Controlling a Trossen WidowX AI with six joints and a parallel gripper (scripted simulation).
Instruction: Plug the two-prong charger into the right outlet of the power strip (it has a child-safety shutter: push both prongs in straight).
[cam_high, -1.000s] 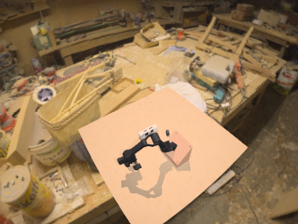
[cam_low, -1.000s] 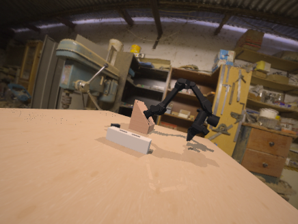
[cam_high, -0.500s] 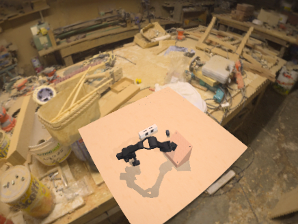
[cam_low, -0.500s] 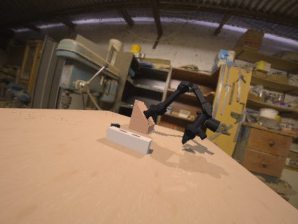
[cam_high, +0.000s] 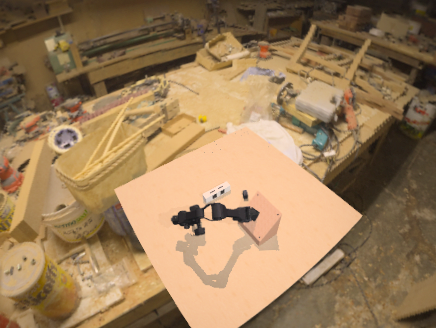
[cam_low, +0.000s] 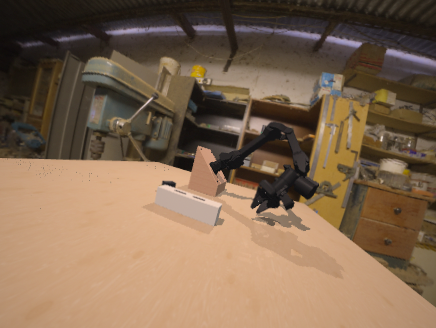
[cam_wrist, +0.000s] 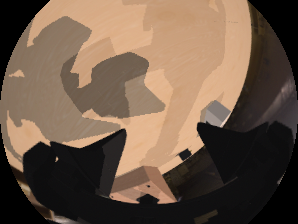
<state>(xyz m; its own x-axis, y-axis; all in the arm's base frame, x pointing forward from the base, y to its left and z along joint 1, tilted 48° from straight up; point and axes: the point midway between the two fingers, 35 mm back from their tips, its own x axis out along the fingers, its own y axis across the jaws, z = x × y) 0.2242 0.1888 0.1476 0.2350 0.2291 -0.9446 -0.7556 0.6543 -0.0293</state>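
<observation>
My gripper tip is 360 mm to the left of the two-prong charger, 10 mm past it and 10 mm above it.
</observation>
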